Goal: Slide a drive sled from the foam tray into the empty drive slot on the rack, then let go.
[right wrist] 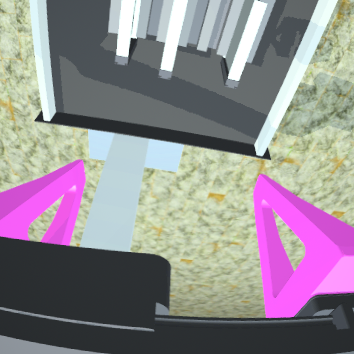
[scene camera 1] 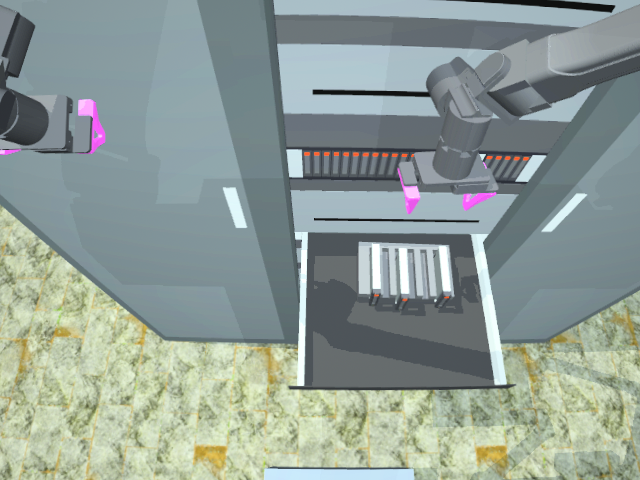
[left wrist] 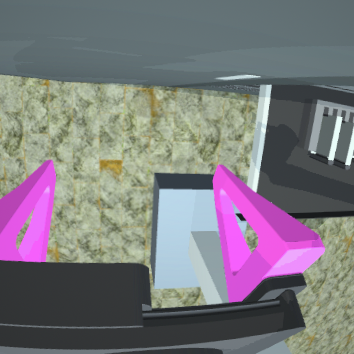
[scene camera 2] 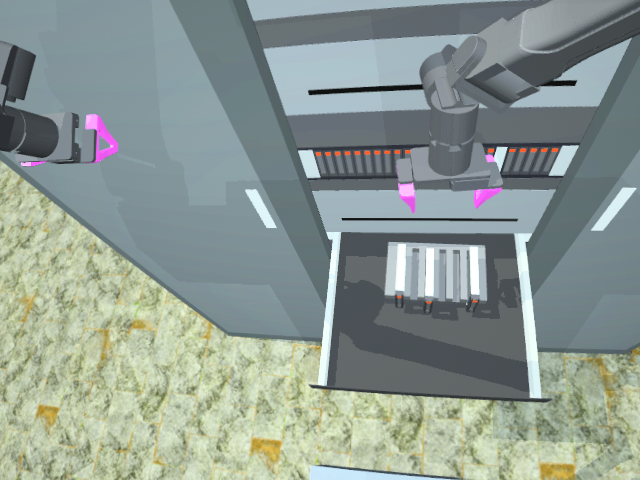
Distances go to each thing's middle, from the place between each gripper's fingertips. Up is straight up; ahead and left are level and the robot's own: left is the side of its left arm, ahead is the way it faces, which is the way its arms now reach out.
Now: the ribbed foam tray [scene camera 2: 450, 260] 55 cm to the right of my left hand and 47 cm below it.
I see my right gripper 330 mm above the ribbed foam tray, 20 mm short of it and 10 mm to the left of it.
